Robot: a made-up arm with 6 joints. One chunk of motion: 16 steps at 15 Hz.
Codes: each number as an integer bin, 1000 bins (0 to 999) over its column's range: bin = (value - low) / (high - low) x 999, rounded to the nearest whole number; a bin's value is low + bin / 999 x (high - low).
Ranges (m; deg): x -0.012..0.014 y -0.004..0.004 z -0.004..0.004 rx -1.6..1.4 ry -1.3..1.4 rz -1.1..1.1
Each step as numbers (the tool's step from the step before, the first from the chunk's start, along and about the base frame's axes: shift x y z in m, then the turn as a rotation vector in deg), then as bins.
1 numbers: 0.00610 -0.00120 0.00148 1.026 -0.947 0.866
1 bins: 695 350 684 874 131 893
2 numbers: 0.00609 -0.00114 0.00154 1.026 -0.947 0.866
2 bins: 695 357 692 874 131 893
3 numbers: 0.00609 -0.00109 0.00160 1.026 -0.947 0.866
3 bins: 695 363 699 874 131 893
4 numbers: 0.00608 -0.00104 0.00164 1.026 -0.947 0.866
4 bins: 695 370 704 874 131 893
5 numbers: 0.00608 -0.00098 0.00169 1.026 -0.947 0.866
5 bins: 695 377 711 874 131 893
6 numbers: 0.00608 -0.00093 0.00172 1.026 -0.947 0.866
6 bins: 695 383 714 874 131 893
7 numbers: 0.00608 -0.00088 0.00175 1.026 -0.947 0.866
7 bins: 695 390 718 874 131 893
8 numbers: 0.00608 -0.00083 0.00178 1.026 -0.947 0.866
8 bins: 695 396 722 874 131 893
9 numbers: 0.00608 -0.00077 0.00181 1.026 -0.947 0.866
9 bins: 695 403 726 874 131 893
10 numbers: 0.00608 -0.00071 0.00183 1.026 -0.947 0.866
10 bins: 695 411 728 874 131 893
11 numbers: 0.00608 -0.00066 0.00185 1.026 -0.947 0.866
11 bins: 695 417 731 874 131 893
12 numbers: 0.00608 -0.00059 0.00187 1.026 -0.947 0.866
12 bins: 695 426 733 874 131 893
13 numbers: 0.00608 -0.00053 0.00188 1.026 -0.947 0.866
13 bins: 695 433 734 874 131 893
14 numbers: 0.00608 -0.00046 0.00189 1.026 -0.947 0.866
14 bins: 695 442 736 874 131 893
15 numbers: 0.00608 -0.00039 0.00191 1.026 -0.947 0.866
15 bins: 695 451 738 874 131 893
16 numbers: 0.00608 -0.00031 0.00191 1.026 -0.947 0.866
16 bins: 695 461 738 874 131 893
